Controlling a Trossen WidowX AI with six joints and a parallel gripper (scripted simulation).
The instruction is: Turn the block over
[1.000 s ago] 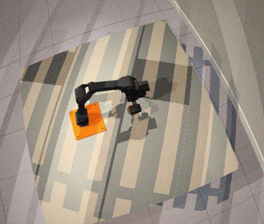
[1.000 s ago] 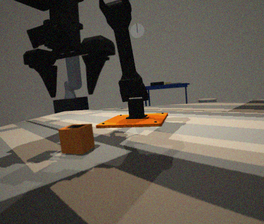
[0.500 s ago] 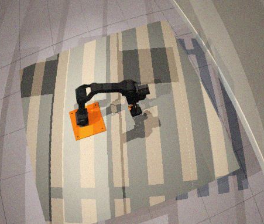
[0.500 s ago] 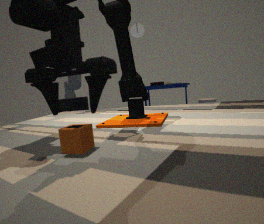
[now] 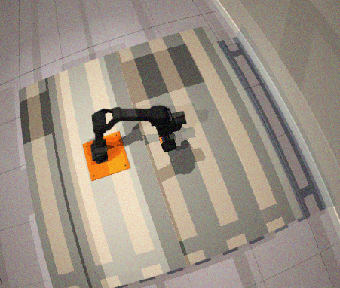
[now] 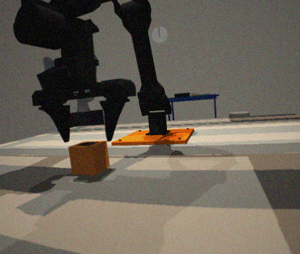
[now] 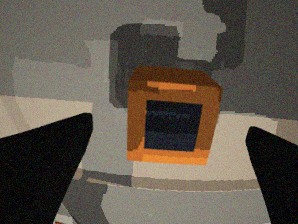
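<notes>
My gripper tip is now 20 mm above the orange block.
</notes>
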